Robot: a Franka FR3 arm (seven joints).
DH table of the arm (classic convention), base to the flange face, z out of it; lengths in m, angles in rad. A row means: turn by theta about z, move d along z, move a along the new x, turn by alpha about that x. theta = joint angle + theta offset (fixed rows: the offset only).
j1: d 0.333  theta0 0  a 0  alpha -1.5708
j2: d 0  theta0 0  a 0  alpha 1.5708
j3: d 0.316  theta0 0  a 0.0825  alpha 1.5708
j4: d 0  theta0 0  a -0.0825  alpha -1.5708
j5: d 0.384  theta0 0  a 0  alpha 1.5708
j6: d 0  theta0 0  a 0.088  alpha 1.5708
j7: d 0.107  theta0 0  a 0  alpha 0
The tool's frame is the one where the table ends.
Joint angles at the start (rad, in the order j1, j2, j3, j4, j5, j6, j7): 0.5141 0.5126 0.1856 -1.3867 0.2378 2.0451 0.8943
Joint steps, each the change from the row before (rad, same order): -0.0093 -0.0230 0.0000 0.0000 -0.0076 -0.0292 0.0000; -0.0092 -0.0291 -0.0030 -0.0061 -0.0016 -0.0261 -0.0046; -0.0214 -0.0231 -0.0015 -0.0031 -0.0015 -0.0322 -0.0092; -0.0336 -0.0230 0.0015 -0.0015 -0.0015 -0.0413 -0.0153; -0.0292 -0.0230 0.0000 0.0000 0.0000 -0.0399 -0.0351; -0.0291 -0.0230 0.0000 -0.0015 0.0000 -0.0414 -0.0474; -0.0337 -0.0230 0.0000 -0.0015 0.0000 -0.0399 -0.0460; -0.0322 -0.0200 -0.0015 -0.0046 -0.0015 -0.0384 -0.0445; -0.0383 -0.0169 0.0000 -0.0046 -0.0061 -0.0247 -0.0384; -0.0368 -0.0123 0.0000 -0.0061 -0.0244 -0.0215 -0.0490; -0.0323 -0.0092 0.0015 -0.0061 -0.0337 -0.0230 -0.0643
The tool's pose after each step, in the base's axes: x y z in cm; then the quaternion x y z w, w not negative. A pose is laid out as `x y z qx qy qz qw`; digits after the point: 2 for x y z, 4 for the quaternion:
55.82 44.55 44.99 -0.9738 0.1553 0.0553 0.1564
55.70 43.62 46.45 -0.9745 0.1546 0.0533 0.1537
56.05 42.10 47.58 -0.9748 0.1570 0.0540 0.1490
56.66 40.00 48.70 -0.9750 0.1605 0.0570 0.1428
57.07 38.08 49.89 -0.9767 0.1532 0.0582 0.1384
57.36 36.15 50.98 -0.9793 0.1398 0.0601 0.1336
57.72 33.96 52.07 -0.9812 0.1294 0.0615 0.1295
58.03 31.78 52.81 -0.9829 0.1201 0.0648 0.1236
58.61 29.34 53.45 -0.9839 0.1170 0.0632 0.1193
59.21 26.86 53.71 -0.9867 0.1075 0.0584 0.1070
59.64 24.63 53.74 -0.9906 0.0873 0.0545 0.0900

